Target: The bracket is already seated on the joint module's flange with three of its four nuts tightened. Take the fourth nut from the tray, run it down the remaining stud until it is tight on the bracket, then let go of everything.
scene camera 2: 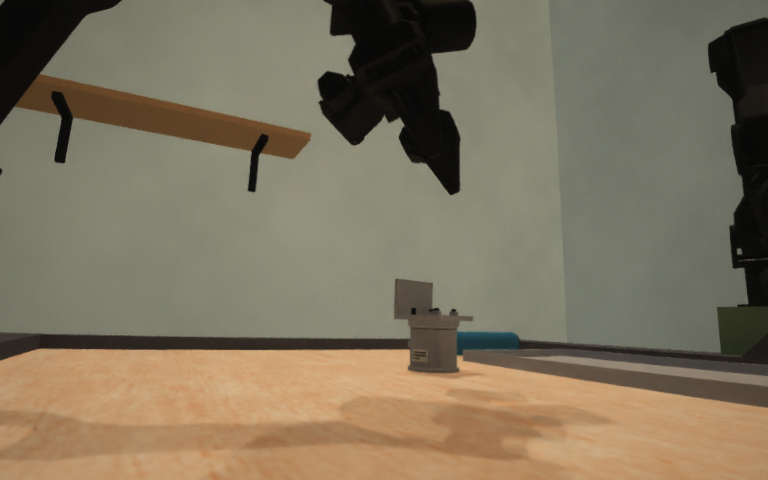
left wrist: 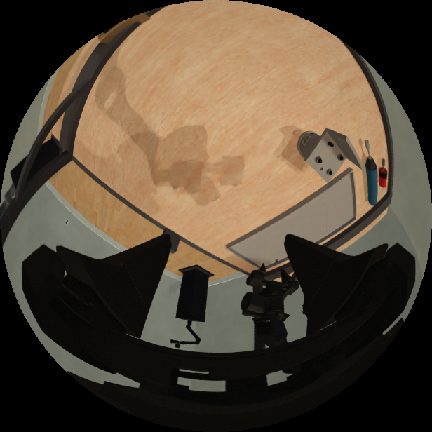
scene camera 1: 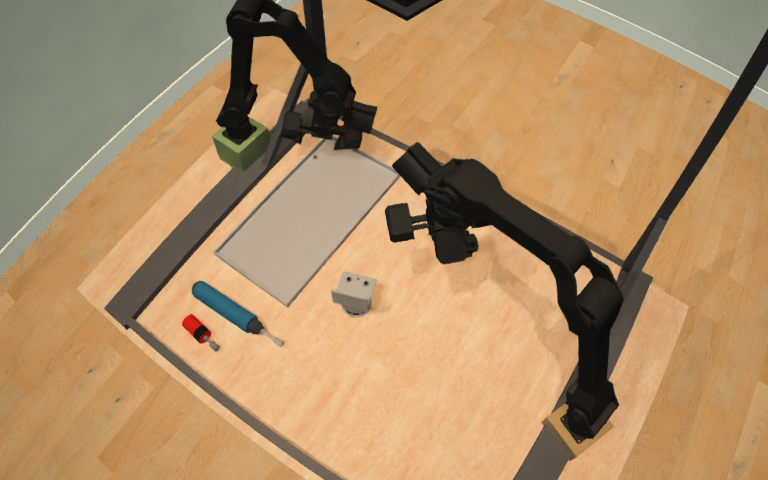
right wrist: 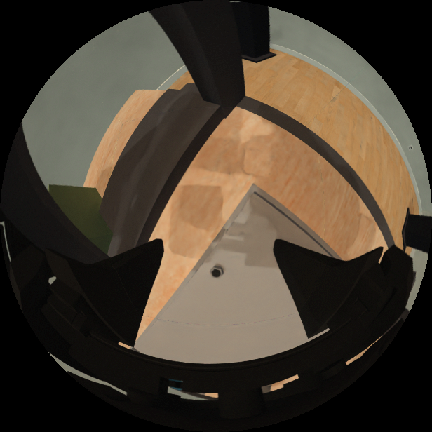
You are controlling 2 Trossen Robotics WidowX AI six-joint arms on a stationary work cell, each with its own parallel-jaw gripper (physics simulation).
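Pixels of known places: left gripper, fingertip midpoint: point(scene camera 2: 446, 176); right gripper, fingertip midpoint: point(scene camera 1: 317, 145); left arm's base at its link origin: point(scene camera 1: 581, 422); right arm's base at its link origin: point(scene camera 1: 239, 131).
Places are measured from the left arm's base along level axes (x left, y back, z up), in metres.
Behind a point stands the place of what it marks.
The grey bracket point(scene camera 1: 352, 287) @(x 0.219, y -0.475, z 0.020 m) point(scene camera 2: 413, 297) @(x 0.236, y -0.444, z 0.043 m) point(left wrist: 327, 153) sits on the upright joint module point(scene camera 1: 355, 310) @(x 0.233, y -0.443, z -0.014 m) point(scene camera 2: 433, 349) @(x 0.190, y -0.463, z -0.019 m) point(left wrist: 305, 142). In the left wrist view three nuts show on it; a dark stud point(left wrist: 330, 144) stands near its upright plate. The fourth nut point(scene camera 1: 315, 156) @(x 0.106, y -0.855, z -0.036 m) point(right wrist: 216, 272) lies in the flat grey tray point(scene camera 1: 294, 226) @(x 0.240, y -0.704, z -0.041 m) point(scene camera 2: 623, 376) @(x 0.101, y -0.638, z -0.036 m) point(left wrist: 310, 220) point(right wrist: 215, 305), near its far corner. My right gripper point(scene camera 1: 320, 135) @(x 0.087, y -0.876, z -0.026 m) point(right wrist: 219, 246) is open above that end; in its wrist view the nut shows between the fingers, untouched. My left gripper point(scene camera 1: 425, 233) @(x 0.049, y -0.450, z 0.143 m) point(scene camera 2: 403, 166) point(left wrist: 229, 240) is open and empty, high above the table.
A blue driver point(scene camera 1: 226, 307) @(x 0.460, y -0.582, z -0.005 m) point(scene camera 2: 488, 341) @(x 0.445, y -0.605, z -0.020 m) point(left wrist: 371, 182) and a short red driver point(scene camera 1: 196, 328) @(x 0.538, y -0.576, z -0.012 m) point(left wrist: 383, 176) lie near the tray's near end. Dark frame rails point(scene camera 1: 192, 232) @(x 0.455, y -0.810, z -0.026 m) point(right wrist: 150, 170) border the table. The green mount point(scene camera 1: 242, 151) @(x 0.266, y -0.907, z 0.038 m) point(right wrist: 82, 215) carries the right arm.
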